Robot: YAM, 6 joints.
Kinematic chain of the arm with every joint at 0, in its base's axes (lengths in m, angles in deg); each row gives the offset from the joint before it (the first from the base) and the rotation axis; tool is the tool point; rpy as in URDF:
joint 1: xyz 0 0 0.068 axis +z
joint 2: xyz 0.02 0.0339 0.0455 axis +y
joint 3: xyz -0.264 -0.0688 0 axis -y
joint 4: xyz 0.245 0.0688 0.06 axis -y
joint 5: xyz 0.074 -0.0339 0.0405 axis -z
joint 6: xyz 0.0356 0 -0.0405 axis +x
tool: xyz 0 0 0 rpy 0 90 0
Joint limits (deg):
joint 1: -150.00..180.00
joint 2: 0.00..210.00
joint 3: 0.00..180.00
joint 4: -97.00..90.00
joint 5: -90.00..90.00
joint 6: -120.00..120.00
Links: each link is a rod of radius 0.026 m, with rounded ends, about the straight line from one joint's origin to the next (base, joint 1, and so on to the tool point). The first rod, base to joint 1, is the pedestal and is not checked.
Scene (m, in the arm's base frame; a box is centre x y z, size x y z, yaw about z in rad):
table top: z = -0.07
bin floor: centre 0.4 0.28 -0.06 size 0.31 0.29 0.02 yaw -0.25
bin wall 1: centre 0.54 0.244 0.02 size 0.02 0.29 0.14 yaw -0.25
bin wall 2: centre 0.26 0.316 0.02 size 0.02 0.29 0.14 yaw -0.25
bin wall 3: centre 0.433 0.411 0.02 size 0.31 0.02 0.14 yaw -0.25
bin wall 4: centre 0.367 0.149 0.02 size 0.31 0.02 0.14 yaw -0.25
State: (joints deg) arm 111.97 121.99 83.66 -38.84 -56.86 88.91
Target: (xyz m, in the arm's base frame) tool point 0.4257 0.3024 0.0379
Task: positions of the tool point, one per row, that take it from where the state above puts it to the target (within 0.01 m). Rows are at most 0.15 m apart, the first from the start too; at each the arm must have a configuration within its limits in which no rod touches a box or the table.
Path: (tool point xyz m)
1: -0.0943 0.4215 0.1483
2: 0.0069 0.4519 0.1558
3: 0.1167 0.4563 0.1640
4: 0.2280 0.4328 0.1728
5: 0.3335 0.3809 0.1822
6: 0.4257 0.3024 0.1921
7: 0.4307 0.3056 0.1150
8: 0.4257 0.3024 0.0380

